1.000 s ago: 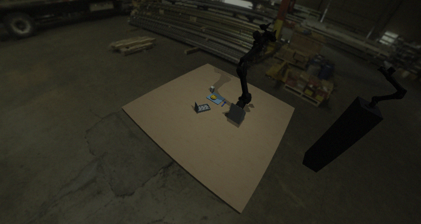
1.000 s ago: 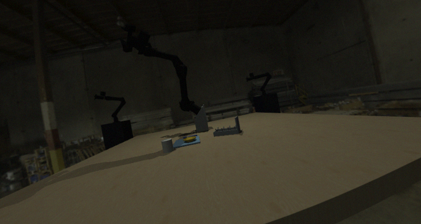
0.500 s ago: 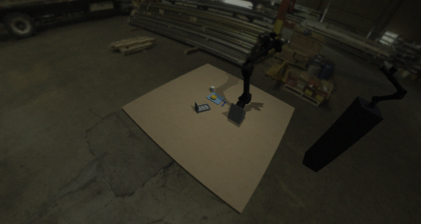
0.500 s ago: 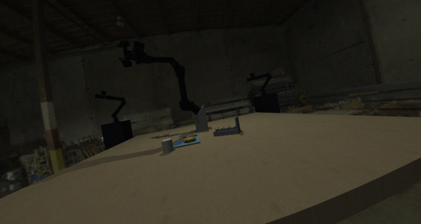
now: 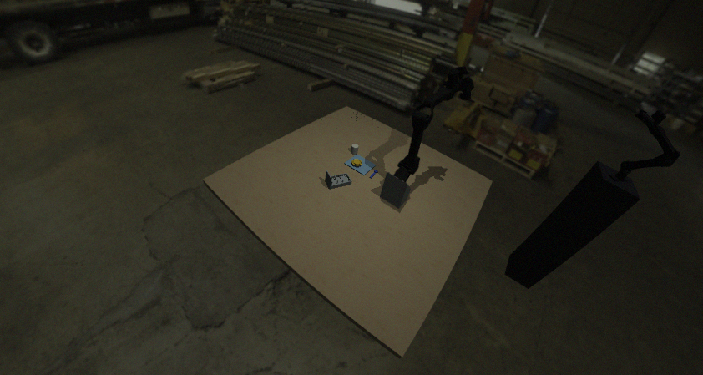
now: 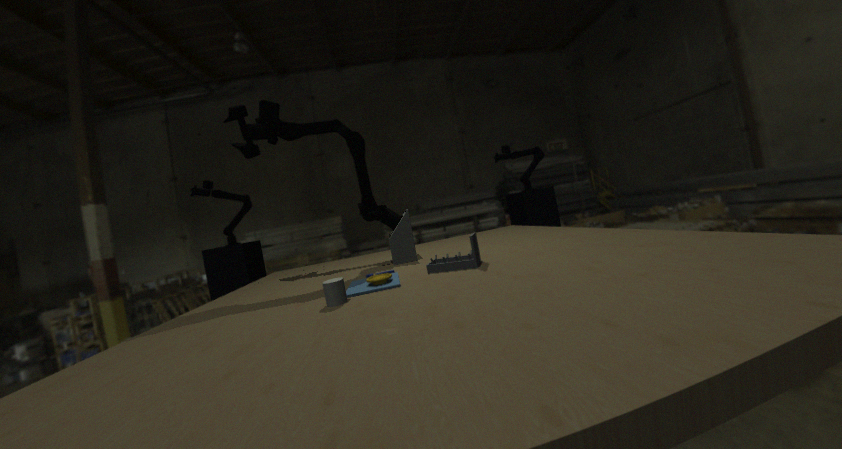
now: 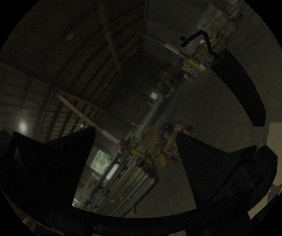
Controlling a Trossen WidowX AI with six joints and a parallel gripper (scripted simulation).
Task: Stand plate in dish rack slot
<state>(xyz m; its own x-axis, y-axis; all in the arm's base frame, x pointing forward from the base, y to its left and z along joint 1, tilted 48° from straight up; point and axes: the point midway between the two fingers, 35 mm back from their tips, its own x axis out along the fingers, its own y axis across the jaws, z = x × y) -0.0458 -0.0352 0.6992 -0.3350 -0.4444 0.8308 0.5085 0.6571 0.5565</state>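
My gripper tip is 570 mm above the yellow plate, 490 mm to the right of it and 380 mm short of it. Round my gripper tip: blue utensil 590 mm below, 480 mm to the left, 250 mm ahead; light blue mat 590 mm below, 470 mm to the left, 360 mm ahead; white cup 570 mm below, 470 mm ahead, 390 mm to the left.
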